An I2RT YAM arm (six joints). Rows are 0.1 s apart.
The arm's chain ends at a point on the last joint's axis. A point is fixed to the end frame.
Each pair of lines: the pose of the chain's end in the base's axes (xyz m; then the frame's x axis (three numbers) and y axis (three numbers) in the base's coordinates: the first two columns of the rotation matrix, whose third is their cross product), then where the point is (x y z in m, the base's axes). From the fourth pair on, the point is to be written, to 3 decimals.
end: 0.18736 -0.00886 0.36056 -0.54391 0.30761 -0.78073 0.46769 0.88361 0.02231
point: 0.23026 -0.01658 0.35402
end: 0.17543 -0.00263 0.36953 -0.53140 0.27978 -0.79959 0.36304 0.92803 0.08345
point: 0.21922 -0.00526 0.36527
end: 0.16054 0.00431 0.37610 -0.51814 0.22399 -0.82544 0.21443 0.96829 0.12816
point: 0.20441 0.00832 0.37461
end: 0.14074 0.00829 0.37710 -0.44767 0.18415 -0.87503 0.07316 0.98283 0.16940
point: 0.184 0.018 0.381
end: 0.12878 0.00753 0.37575 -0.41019 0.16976 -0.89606 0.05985 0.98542 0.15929
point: 0.171 0.017 0.381
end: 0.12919 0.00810 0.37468 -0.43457 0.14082 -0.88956 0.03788 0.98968 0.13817
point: 0.172 0.019 0.379
